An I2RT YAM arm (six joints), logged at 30 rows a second.
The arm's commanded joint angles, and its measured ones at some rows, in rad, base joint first. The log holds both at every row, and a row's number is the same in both.
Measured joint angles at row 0:
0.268, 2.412, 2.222, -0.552, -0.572, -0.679
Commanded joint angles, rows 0 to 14:
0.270, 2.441, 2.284, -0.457, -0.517, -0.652
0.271, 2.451, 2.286, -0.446, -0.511, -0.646
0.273, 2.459, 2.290, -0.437, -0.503, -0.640
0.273, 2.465, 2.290, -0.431, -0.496, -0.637
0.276, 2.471, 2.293, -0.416, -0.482, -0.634
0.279, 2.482, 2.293, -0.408, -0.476, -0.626
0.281, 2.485, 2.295, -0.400, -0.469, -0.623
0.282, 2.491, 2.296, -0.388, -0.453, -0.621
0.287, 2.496, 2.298, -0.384, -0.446, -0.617
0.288, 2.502, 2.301, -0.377, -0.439, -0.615
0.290, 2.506, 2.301, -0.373, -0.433, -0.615
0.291, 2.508, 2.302, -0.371, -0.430, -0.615
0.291, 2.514, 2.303, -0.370, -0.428, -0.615
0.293, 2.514, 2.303, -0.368, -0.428, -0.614
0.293, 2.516, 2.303, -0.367, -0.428, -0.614
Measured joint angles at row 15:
0.294, 2.524, 2.259, -0.452, -0.472, -0.627
